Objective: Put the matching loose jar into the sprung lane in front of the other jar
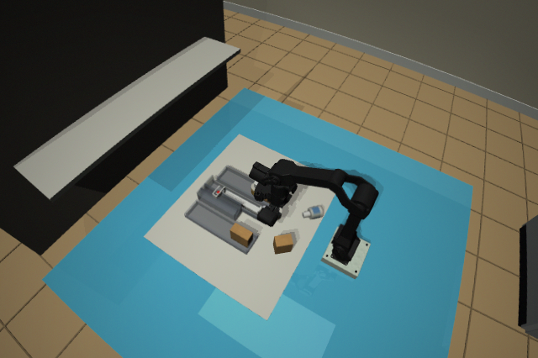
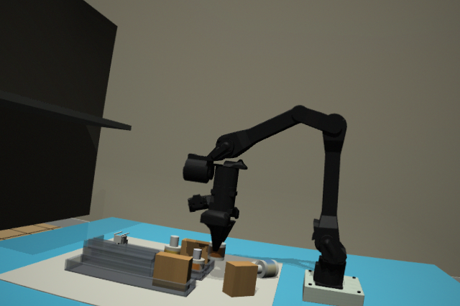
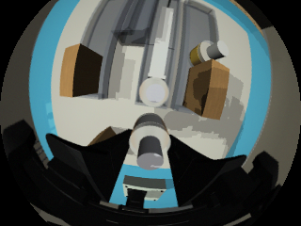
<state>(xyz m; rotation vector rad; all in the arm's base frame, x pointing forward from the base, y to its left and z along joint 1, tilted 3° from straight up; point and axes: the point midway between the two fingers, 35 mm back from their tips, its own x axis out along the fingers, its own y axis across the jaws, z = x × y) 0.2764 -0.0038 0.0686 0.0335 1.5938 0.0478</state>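
Right now the sprung lane is 200 mm ahead of my gripper tip, 30 mm to the left of it and 60 mm below it. Round my gripper tip: red mark: 230 mm ahead, 40 mm to the left, 10 mm below.
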